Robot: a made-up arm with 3 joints. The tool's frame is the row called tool.
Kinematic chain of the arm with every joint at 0, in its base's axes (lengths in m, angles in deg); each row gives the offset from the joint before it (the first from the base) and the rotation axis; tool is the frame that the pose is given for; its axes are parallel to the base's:
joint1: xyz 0 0 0.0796 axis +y
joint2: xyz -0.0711 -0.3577 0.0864 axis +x
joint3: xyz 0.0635 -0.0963 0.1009 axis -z
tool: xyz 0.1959 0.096 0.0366
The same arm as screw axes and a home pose.
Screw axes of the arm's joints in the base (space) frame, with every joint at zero. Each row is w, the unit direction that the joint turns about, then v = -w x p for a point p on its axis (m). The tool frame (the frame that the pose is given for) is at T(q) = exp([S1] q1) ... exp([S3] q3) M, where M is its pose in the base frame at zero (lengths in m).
S1 = (0, 1, 0, -0.0796, 0, 0)
S2 = (1, 0, 0, 0, 0.166, 0.3577)
S3 = (0, 0, -1, 0.454, -0.0076, 0)
M =
1 0 0 0.1883
0 1 0 -0.358
0 0 1 0.3035
0 0 0 1

